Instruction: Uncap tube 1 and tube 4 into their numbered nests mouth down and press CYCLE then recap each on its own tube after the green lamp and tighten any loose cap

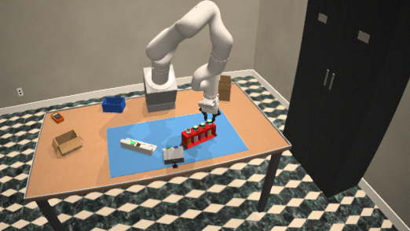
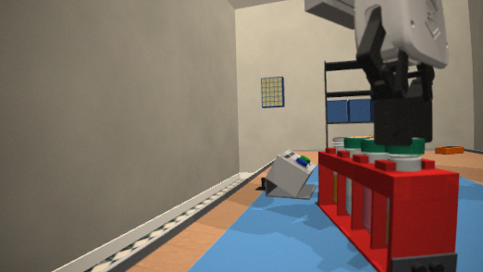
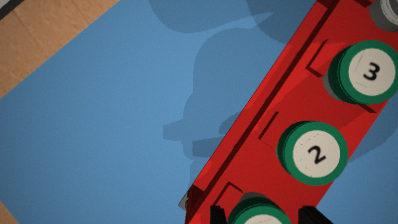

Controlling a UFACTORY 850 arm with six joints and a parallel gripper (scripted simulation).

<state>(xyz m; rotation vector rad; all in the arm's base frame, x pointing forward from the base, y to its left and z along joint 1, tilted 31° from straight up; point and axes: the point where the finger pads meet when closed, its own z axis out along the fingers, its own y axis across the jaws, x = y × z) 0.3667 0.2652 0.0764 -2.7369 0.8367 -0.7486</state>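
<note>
My gripper is now 20 mm above the green cap. From my hand the other things lie so: green ready key 140 mm ahead, 280 mm to the right, 70 mm below; key housing 160 mm ahead, 250 mm to the right, 90 mm below; blue cycle key 140 mm ahead, 230 mm to the right, 70 mm below.
</note>
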